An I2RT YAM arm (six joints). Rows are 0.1 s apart.
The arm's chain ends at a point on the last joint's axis. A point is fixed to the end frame.
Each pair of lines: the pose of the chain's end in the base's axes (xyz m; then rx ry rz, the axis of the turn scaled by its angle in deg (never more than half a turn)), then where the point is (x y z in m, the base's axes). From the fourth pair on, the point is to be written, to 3 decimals.
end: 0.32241, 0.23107, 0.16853, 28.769, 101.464, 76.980
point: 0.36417 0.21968 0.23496
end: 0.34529, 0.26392, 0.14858, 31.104, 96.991, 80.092
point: 0.38495 0.24655 0.21500
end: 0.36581, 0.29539, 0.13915, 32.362, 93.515, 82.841
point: 0.40371 0.27370 0.20533
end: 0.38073, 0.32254, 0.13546, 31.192, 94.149, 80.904
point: 0.418 0.303 0.203
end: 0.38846, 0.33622, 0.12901, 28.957, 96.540, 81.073
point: 0.427 0.320 0.196
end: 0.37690, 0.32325, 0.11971, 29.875, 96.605, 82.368
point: 0.416 0.306 0.186
